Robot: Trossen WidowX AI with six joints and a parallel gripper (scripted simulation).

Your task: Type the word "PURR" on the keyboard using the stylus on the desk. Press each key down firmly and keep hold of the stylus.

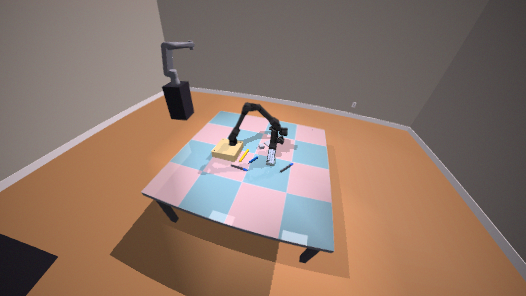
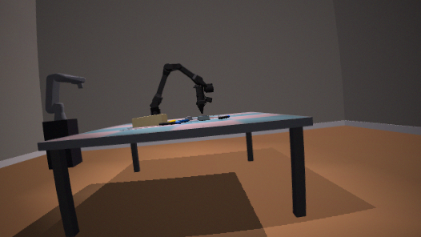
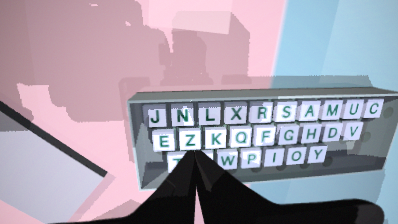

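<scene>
Now: gripper tip 170 mm past the blue stylus, 150 mm to the left of it and 30 mm above it. Also, from my gripper tip: yellow pen 230 mm behind, 80 mm to the right, 30 mm below.
</scene>
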